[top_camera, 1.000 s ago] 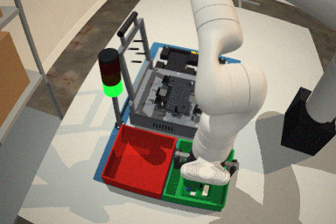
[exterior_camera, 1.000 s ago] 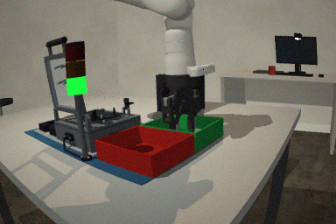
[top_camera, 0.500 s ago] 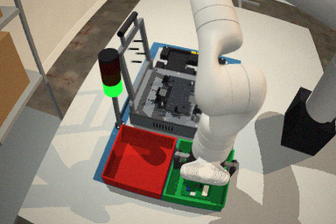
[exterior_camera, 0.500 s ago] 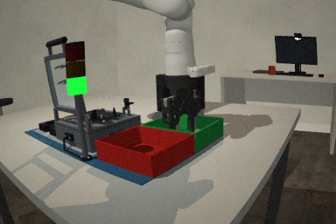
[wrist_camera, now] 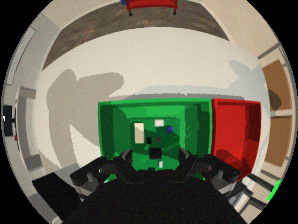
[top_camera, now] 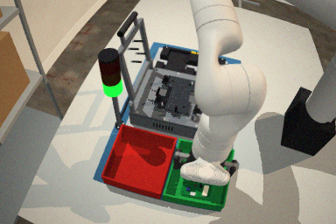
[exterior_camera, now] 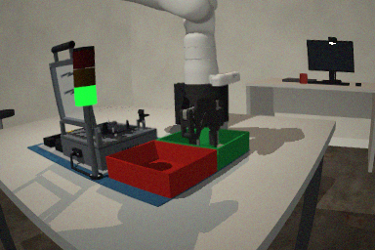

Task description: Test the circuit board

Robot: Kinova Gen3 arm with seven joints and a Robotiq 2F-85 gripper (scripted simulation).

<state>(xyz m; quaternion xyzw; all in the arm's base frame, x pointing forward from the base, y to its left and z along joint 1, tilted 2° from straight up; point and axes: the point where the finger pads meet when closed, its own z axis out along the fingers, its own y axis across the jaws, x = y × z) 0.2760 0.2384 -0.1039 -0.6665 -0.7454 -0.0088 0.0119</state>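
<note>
Right now the green bin is 1 cm below my hand. Also, from my hand: tester lid: 24 cm ahead, 17 cm to the right, 16 cm above; then green circuit board: 1 cm below; then red bin: 15 cm ahead, 2 cm to the left, 1 cm below.
</note>
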